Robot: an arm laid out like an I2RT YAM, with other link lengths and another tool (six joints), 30 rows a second.
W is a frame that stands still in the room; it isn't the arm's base.
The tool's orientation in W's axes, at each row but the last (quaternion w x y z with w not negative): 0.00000, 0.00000, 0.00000, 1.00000; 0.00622, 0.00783, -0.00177, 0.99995; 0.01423, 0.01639, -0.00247, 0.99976; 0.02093, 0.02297, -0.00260, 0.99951
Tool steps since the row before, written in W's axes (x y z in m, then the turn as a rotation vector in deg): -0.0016, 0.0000, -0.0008, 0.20, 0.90, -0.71; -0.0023, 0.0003, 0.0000, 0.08, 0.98, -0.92; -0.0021, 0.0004, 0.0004, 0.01, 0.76, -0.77; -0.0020, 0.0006, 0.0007, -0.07, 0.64, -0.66
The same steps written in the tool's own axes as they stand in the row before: 0.0016, 0.0000, -0.0008, -0.20, -0.90, -0.71; 0.0023, -0.0003, 0.0000, -0.08, -0.98, -0.92; 0.0021, -0.0003, 0.0003, -0.01, -0.76, -0.77; 0.0021, -0.0005, 0.0006, 0.07, -0.63, -0.67
